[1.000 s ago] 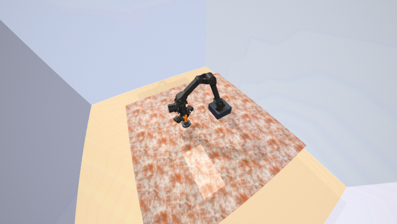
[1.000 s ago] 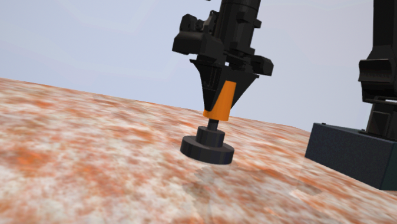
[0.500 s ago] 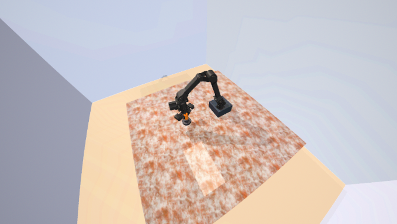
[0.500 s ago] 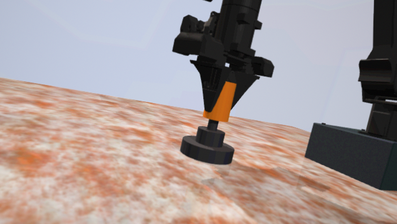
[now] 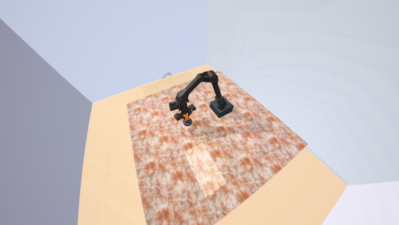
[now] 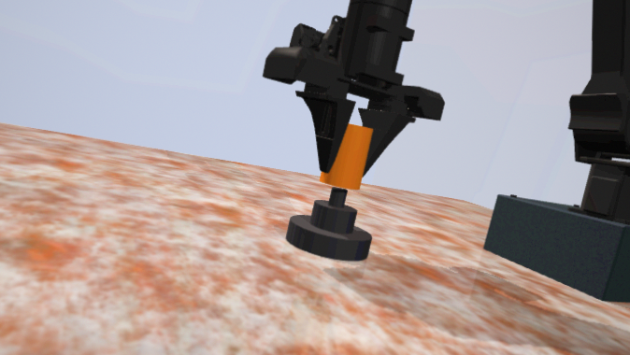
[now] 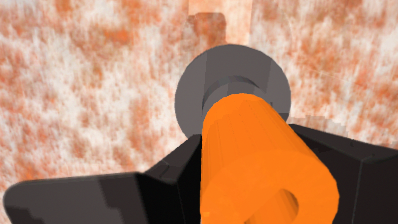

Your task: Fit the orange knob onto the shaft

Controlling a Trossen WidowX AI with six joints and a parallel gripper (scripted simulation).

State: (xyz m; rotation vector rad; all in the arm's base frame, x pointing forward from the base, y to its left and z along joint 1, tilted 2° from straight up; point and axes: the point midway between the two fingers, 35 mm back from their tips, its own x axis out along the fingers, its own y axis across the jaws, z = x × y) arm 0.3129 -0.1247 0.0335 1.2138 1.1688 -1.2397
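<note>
Right now my gripper tip is 2 cm below the orange knob. From my gripper tip the other things lie so: pedestal: 4 cm below.
</note>
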